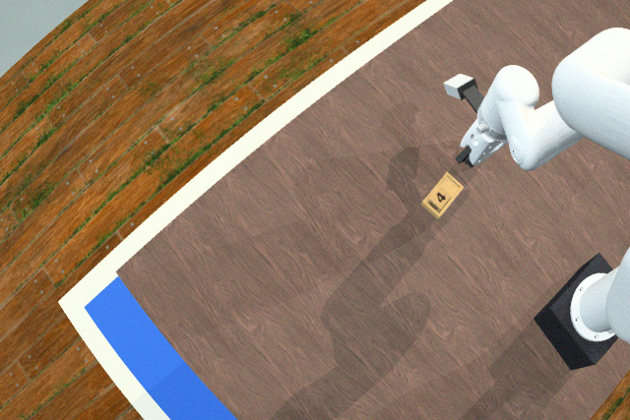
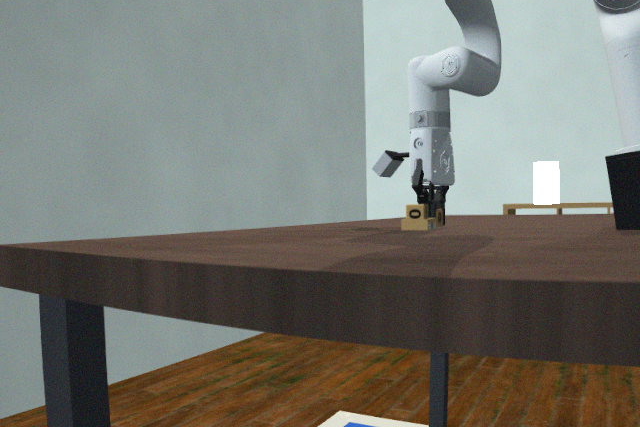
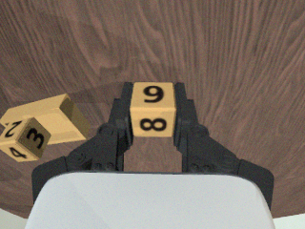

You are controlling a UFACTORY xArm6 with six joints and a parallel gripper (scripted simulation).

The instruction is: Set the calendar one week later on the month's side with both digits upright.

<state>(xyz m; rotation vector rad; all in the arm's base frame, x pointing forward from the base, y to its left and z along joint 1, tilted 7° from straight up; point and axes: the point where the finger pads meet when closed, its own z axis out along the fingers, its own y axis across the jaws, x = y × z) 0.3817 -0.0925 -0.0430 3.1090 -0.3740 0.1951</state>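
My gripper is now 10 mm above the wooden cube. Also, from my hand: tray (110 mm to the left, 10 mm below).
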